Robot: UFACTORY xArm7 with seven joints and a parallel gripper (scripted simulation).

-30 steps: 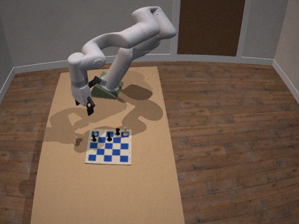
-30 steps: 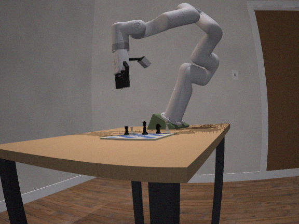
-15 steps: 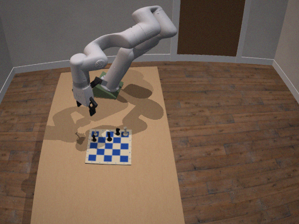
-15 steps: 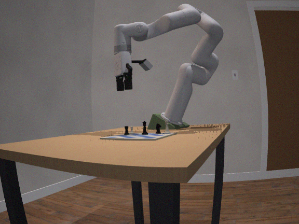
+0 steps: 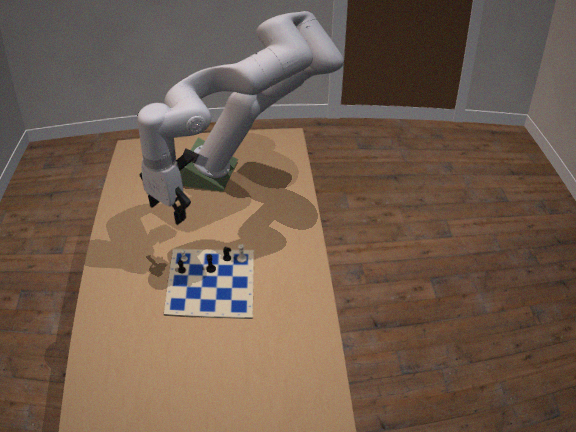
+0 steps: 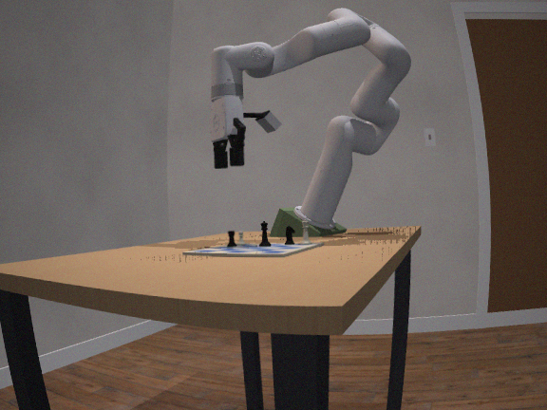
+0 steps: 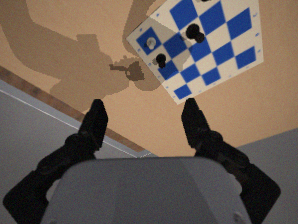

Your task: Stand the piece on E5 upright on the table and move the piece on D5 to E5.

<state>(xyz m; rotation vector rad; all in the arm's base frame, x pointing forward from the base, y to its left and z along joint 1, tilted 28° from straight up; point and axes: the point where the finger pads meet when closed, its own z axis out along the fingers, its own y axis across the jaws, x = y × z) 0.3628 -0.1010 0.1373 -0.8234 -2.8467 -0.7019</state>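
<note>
The white pawn lies 1 cm behind my hand, 2 cm to the left of it and 17 cm below it. From my hand the other things lie so: chessboard: 5 cm ahead, 10 cm to the left, 19 cm below; then black knight: 3 cm behind, 13 cm to the left, 17 cm below; then black pawn: 3 cm ahead, 2 cm to the left, 17 cm below.
</note>
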